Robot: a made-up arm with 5 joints.
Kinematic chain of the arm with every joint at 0, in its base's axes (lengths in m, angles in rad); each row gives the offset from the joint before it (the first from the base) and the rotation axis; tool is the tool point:
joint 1: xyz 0 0 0.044 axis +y
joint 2: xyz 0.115 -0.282 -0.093 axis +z
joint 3: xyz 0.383 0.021 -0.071 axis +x
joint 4: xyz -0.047 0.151 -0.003 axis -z
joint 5: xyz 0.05 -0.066 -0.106 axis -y
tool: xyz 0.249 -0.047 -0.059
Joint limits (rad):
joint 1: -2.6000..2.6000
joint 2: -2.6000..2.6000
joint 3: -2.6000..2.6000
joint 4: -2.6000..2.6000
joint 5: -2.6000..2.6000
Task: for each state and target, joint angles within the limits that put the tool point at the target. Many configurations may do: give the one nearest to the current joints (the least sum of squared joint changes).
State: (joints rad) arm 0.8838 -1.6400 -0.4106 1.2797 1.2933
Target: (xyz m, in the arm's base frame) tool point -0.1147 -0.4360 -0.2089
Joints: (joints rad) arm 1.6761 -1.3703 -0.6931 1.8578 1.3310
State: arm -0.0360 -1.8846 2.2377 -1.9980 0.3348
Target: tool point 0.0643 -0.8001 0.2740
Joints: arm 0.1309 -1.4179 2.1808 -1.3980 0.3397
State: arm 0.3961 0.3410 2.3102 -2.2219 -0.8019
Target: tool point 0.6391 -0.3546 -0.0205
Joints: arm 0.5570 0.2059 2.6000 -1.6215 -0.5368
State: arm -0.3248 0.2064 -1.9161 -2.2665 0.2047
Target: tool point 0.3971 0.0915 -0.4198
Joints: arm -0.3007 0.5779 -1.0518 -2.0349 0.6576
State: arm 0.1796 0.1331 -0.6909 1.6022 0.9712
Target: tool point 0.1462 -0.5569 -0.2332
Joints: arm 0.5917 -0.5193 -0.4799 1.3998 0.3886
